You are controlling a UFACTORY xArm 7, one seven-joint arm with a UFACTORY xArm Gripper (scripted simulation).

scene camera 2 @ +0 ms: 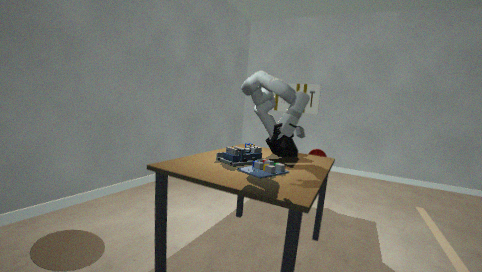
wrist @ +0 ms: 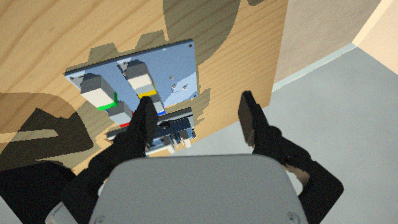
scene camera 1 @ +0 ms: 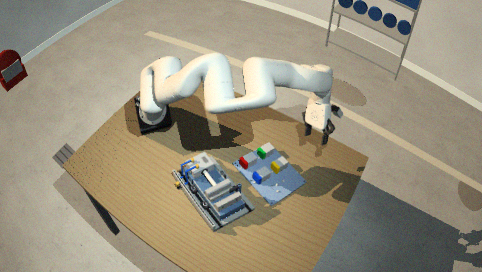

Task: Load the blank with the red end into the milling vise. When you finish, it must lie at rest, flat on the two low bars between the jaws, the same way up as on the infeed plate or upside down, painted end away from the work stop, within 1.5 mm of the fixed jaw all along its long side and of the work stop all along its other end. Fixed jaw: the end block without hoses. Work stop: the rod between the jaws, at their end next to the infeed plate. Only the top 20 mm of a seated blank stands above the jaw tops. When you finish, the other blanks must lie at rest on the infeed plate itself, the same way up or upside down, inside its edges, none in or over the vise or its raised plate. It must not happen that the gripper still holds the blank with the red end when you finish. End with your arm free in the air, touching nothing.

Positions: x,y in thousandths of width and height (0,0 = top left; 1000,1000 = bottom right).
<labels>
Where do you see a blue infeed plate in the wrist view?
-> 448,270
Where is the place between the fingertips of my gripper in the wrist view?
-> At 494,467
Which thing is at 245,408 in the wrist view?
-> A green-ended blank.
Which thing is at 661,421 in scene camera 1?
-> My gripper.
</labels>
